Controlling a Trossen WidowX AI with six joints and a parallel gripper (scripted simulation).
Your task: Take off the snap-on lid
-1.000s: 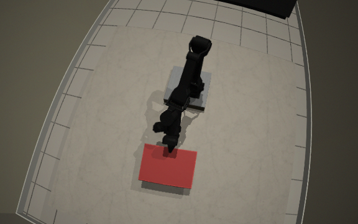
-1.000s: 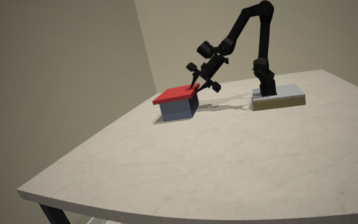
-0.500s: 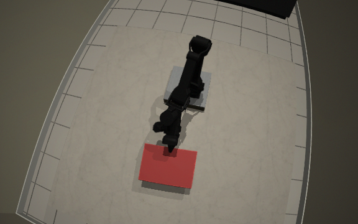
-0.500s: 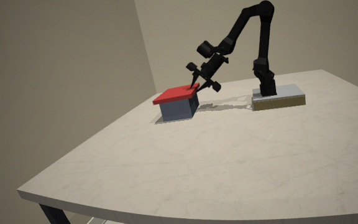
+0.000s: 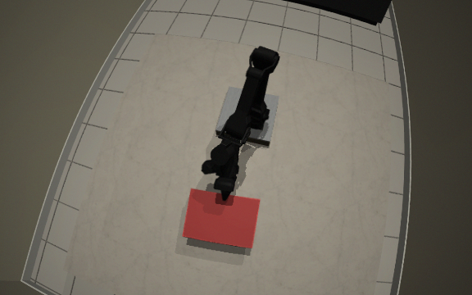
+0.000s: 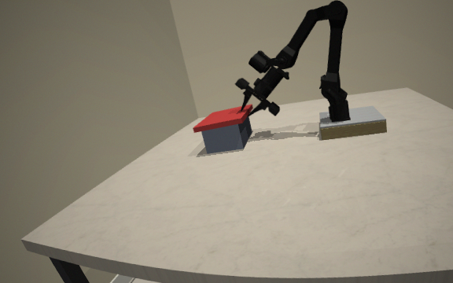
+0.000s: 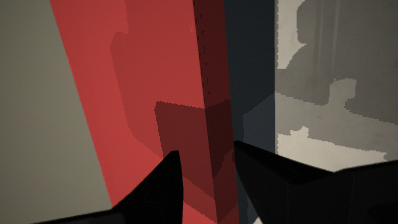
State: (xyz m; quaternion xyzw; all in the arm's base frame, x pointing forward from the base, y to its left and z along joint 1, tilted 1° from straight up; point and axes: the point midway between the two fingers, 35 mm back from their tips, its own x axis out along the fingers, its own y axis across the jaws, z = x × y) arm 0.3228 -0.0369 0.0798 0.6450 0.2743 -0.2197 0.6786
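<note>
Right now the flat red lid is 8 cm ahead of my gripper tip and 1 cm to the left of it. From my gripper tip the other things lie so: blue-grey storage box (8 cm ahead, 5 cm below, 1 cm to the left).
</note>
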